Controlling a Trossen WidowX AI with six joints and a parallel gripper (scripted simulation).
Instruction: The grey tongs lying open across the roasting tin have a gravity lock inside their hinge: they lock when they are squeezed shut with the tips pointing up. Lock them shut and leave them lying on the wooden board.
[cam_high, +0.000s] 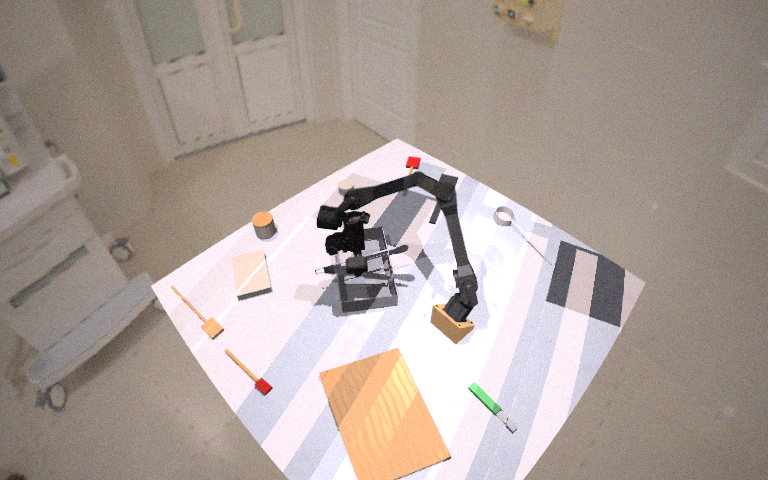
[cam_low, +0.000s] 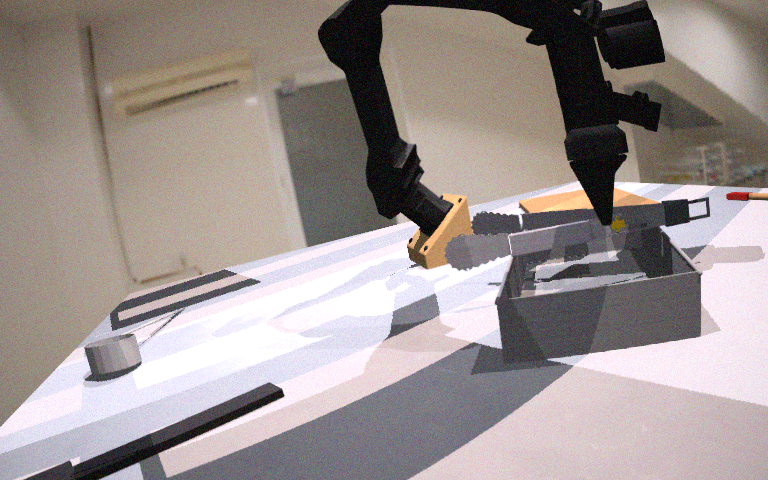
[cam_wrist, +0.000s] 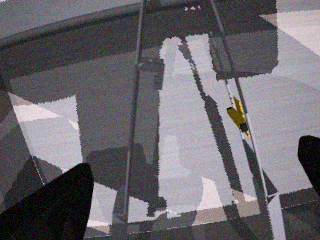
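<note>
Now: gripper tip 50 mm above the grey roasting tin, 30 mm to the left of it and 10 mm short of it. Also, from my gripper tip: wooden board: 420 mm behind, 230 mm to the left, 70 mm below; cork-topped tin: 410 mm ahead, 140 mm to the left, 40 mm below; pale block: 280 mm to the left, 240 mm ahead, 60 mm below.
</note>
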